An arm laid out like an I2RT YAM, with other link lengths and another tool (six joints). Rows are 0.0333 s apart.
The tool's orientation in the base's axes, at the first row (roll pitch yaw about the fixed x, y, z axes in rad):
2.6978, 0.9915, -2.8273
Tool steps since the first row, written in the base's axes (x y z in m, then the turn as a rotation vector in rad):
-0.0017, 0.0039, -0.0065, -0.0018, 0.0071, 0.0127
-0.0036, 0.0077, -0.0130, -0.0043, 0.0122, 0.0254
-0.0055, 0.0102, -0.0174, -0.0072, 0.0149, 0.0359
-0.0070, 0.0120, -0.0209, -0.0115, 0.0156, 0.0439
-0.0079, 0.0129, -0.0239, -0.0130, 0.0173, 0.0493
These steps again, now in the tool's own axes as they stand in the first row. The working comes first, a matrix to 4 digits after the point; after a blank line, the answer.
The tool's axes in the first row as the columns of a matrix, in the base's axes (used below as rounded here):
-0.5206, -0.6209, 0.5860
-0.1692, 0.7478, 0.6420
-0.8368, 0.2351, -0.4944

0.0057, 0.0024, 0.0047, -0.0109, 0.0094, -0.0028
0.0114, 0.0049, 0.0093, -0.0211, 0.0178, -0.0072
0.0157, 0.0070, 0.0119, -0.0288, 0.0241, -0.0124
0.0191, 0.0084, 0.0139, -0.0334, 0.0291, -0.0184
0.0219, 0.0089, 0.0155, -0.0374, 0.0326, -0.0209

